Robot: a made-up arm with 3 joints. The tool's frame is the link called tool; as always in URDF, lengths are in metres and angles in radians. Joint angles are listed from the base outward. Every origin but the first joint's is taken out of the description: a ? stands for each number. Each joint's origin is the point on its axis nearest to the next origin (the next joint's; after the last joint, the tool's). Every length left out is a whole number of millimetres.
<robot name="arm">
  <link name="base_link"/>
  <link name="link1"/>
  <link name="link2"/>
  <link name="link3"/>
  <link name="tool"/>
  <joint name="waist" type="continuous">
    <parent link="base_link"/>
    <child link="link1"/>
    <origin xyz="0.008 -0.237 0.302" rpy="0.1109 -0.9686 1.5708"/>
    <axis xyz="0 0 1"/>
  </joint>
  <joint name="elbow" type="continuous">
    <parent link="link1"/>
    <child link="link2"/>
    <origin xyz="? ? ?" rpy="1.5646 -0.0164 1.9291"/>
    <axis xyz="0 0 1"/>
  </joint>
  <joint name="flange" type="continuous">
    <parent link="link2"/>
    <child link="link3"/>
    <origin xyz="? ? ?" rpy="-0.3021 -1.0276 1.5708"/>
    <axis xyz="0 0 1"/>
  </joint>
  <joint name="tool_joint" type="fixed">
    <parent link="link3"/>
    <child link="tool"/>
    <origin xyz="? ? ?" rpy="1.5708 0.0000 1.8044"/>
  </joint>
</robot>
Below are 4 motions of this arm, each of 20 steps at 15 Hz.
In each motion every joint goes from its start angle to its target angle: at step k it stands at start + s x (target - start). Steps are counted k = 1, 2, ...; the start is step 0. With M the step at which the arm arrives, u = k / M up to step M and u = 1 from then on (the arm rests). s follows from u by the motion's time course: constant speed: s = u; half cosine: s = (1 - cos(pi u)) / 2; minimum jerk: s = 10 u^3 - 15 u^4 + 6 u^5.
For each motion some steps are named. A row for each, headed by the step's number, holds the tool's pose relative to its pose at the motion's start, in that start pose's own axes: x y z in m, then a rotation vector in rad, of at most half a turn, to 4 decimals.
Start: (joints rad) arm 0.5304 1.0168 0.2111
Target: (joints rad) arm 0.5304 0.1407 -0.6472
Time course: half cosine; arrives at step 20
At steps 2, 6, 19, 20:
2: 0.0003 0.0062 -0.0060 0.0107 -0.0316 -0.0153
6: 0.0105 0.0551 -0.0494 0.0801 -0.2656 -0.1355
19: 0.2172 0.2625 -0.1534 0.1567 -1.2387 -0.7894
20: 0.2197 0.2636 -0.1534 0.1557 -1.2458 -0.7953

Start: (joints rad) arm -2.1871 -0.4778 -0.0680
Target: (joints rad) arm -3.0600 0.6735 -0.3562
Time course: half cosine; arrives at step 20
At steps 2, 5, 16, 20:
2: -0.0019 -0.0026 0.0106 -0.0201 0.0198 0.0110
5: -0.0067 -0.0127 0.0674 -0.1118 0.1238 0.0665
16: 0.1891 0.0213 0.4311 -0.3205 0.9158 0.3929
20: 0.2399 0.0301 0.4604 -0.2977 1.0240 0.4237

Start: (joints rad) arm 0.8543 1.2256 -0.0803
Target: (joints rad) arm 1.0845 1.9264 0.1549
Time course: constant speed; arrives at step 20
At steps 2, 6, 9, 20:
2: -0.0002 -0.0238 0.0073 -0.0402 0.0462 0.0577
6: 0.0046 -0.0682 0.0256 -0.1266 0.1416 0.1676
9: 0.0123 -0.0982 0.0420 -0.1964 0.2158 0.2448
20: 0.0659 -0.1764 0.1156 -0.4841 0.5051 0.4887

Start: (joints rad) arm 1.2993 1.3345 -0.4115
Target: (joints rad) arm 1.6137 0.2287 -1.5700
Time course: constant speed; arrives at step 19
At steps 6, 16, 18, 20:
6: 0.0201 0.0985 -0.1670 -0.1228 -0.5941 -0.2549
16: 0.2412 0.1569 -0.3971 -0.4904 -1.5919 -0.5951
18: 0.3014 0.1487 -0.4206 -0.5895 -1.7859 -0.6534
20: 0.3318 0.1424 -0.4287 -0.6426 -1.8815 -0.6816

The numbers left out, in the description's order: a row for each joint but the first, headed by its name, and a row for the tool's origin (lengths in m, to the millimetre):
elbow: -0.007 0.148 0.000
flange: 0.224 -0.131 0.000
tool: 0.101 -0.120 0.000

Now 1 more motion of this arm.
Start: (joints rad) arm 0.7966 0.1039 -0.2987
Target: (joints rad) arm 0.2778 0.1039 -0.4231
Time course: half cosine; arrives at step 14
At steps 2, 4, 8, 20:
2: 0.0014 0.0072 0.0105 -0.0044 0.0155 -0.0130
4: 0.0071 0.0277 0.0397 -0.0173 0.0590 -0.0494
8: 0.0392 0.0903 0.1243 -0.0602 0.1918 -0.1588
20: 0.0871 0.1466 0.1937 -0.1044 0.3143 -0.2567

